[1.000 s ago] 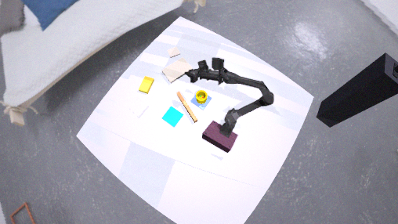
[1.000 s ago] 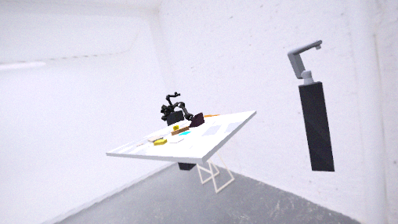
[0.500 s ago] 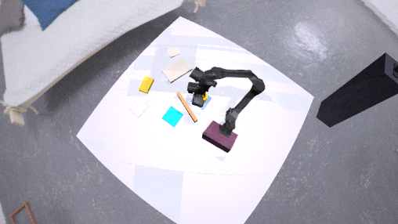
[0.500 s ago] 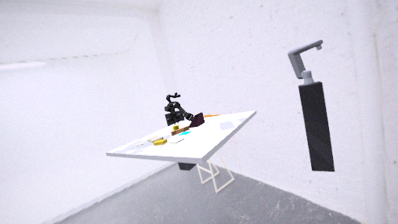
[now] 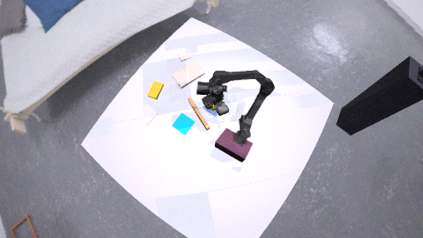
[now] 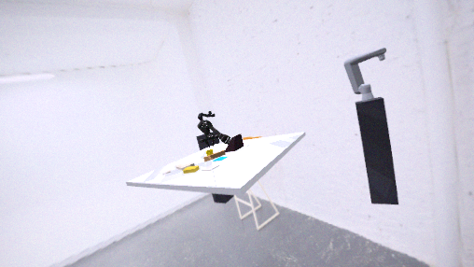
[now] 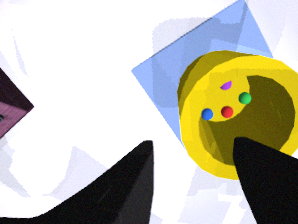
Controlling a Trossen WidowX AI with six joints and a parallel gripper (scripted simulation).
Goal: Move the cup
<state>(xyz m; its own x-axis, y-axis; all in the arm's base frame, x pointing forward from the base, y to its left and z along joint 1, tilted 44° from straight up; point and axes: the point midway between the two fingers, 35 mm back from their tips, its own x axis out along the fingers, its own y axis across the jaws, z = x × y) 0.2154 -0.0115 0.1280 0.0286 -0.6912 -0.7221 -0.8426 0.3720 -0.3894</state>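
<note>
My gripper tip is now 20 mm short of the yellow cup, 20 mm to the left of it and 60 mm above it. The rest, counted from my gripper tip: blue pad (30 mm ahead, 20 mm to the right, 100 mm below); wooden strip (70 mm ahead, 80 mm to the left, 80 mm below).
</note>
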